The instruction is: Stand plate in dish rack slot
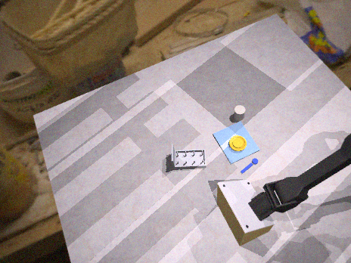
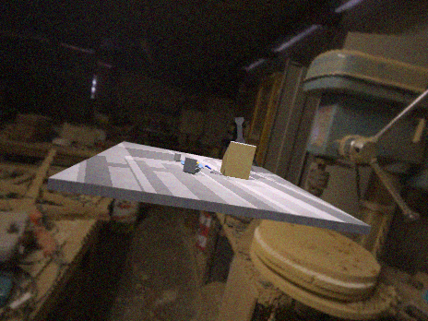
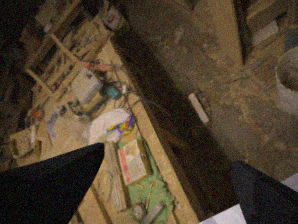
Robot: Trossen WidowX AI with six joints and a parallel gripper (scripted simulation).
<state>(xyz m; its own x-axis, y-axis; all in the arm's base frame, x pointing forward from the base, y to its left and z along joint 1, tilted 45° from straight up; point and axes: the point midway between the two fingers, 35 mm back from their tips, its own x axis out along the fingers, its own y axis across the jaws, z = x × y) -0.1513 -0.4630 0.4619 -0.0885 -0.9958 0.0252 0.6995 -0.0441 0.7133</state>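
My gripper tip is 430 mm short of the yellow plate, 560 mm to the right of it and 80 mm above it. Also, from my gripper tip: light blue mat: 440 mm ahead, 550 mm to the left, 100 mm below; then blue spoon: 330 mm ahead, 560 mm to the left, 90 mm below; then dish rack: 470 mm ahead, 750 mm to the left, 70 mm below.
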